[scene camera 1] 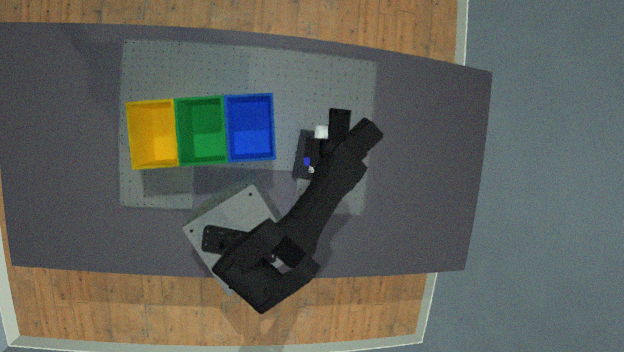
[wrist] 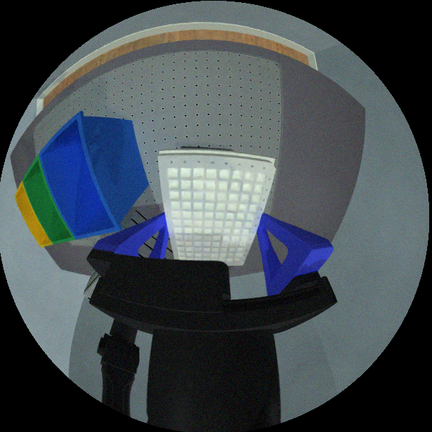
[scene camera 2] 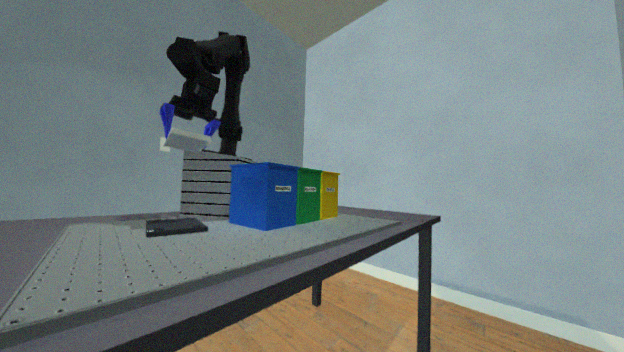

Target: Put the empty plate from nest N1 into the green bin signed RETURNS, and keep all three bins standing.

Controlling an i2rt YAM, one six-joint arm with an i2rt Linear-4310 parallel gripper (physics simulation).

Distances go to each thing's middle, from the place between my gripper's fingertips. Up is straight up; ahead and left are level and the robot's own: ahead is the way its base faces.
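Scene:
The white plate (scene camera 2: 177, 138) is right at my hand, and going by their middles it's the nearest to my hand of the things named here. Counting from my hand, the green bin (scene camera 1: 200, 121) is 1 cm behind it, 34 cm to the left of it and 13 cm below it, while the blue bin (scene camera 2: 263, 196) is 2 cm ahead of it, 21 cm to the left of it and again 13 cm below it. As for the dark nest (scene camera 2: 172, 226), that's 1 cm to the right of my hand, 3 cm behind it and 21 cm below it.

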